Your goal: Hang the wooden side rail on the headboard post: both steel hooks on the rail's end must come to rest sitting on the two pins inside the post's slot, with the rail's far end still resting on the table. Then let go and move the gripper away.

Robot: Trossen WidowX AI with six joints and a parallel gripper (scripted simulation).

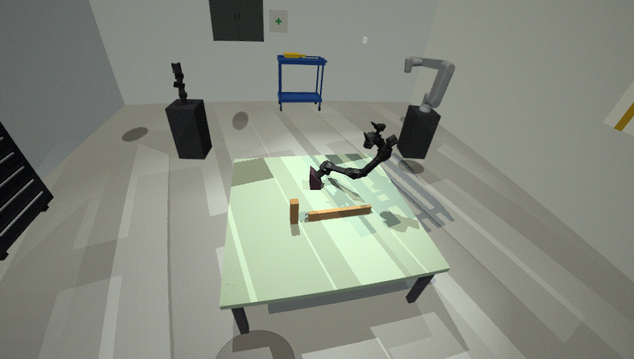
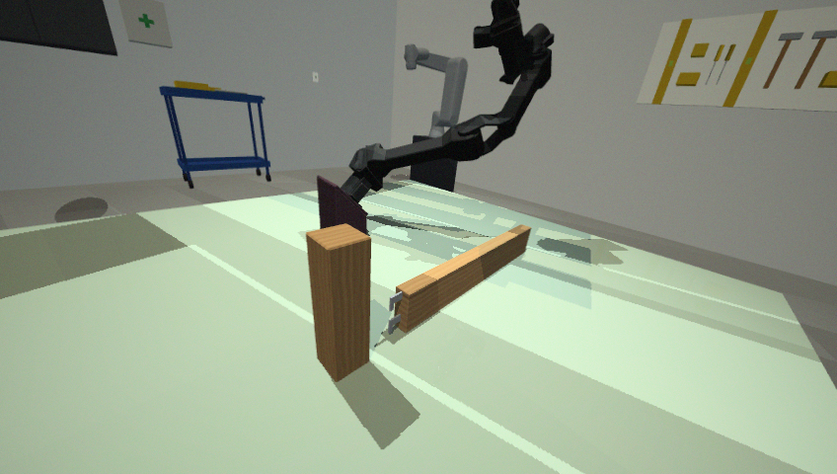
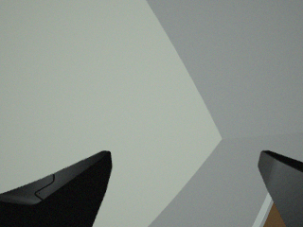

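My gripper tip is now 500 mm above the wooden headboard post, 430 mm to the left of it and 240 mm short of it.
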